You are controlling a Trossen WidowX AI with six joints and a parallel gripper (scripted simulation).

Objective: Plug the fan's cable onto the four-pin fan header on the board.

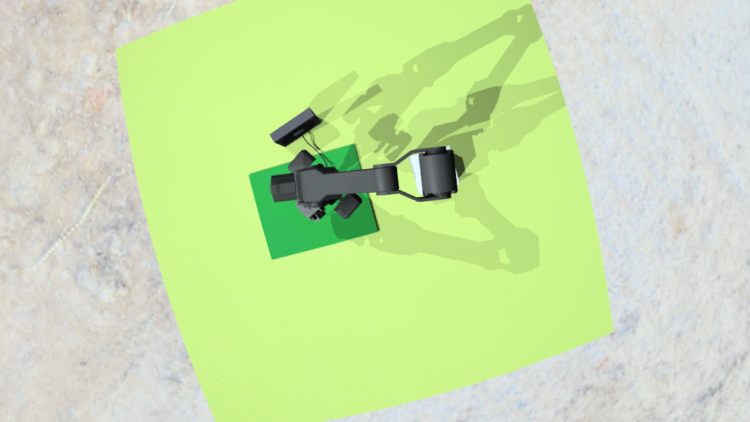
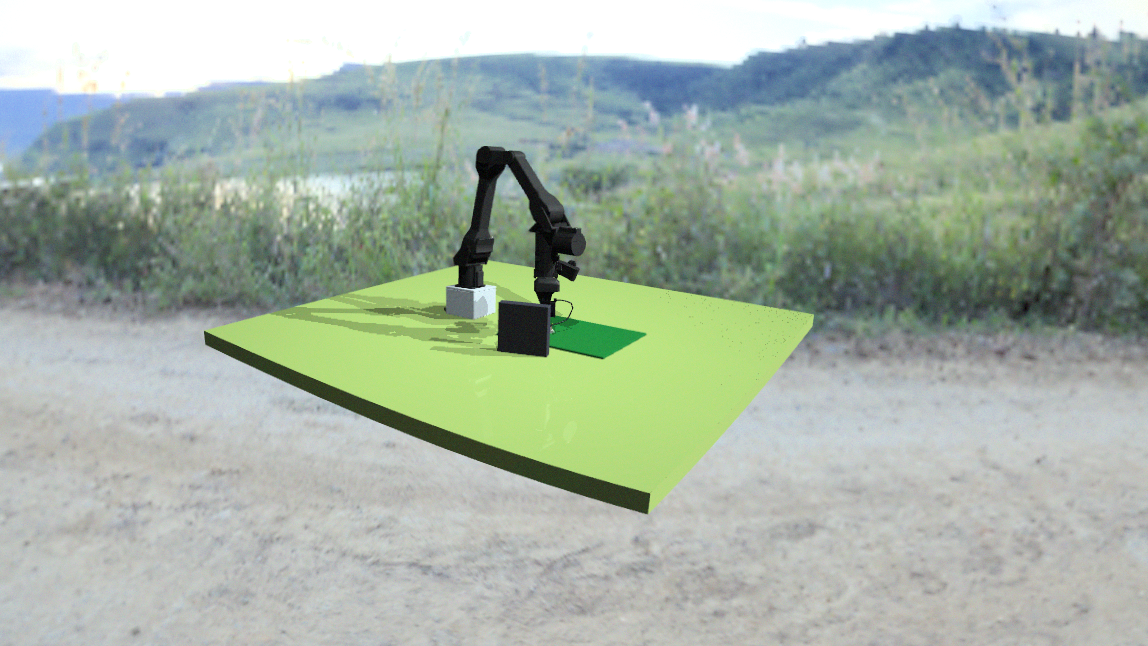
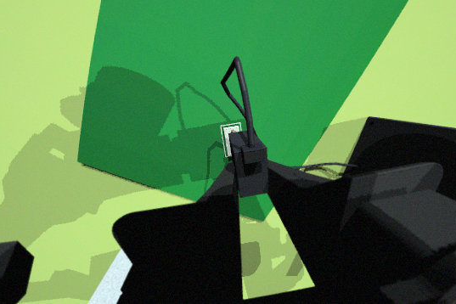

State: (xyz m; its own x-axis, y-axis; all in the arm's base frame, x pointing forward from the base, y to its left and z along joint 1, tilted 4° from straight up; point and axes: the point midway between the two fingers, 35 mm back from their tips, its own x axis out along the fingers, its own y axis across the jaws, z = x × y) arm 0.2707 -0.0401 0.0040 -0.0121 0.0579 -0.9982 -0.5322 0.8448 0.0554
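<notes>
My gripper tip is 6 cm short of the green board, 3 cm to the right of it and 7 cm above it. From my gripper tip the other things lie so: black fan: 4 cm ahead, 15 cm to the right; black fan plug: 1 cm ahead, 1 cm above.
</notes>
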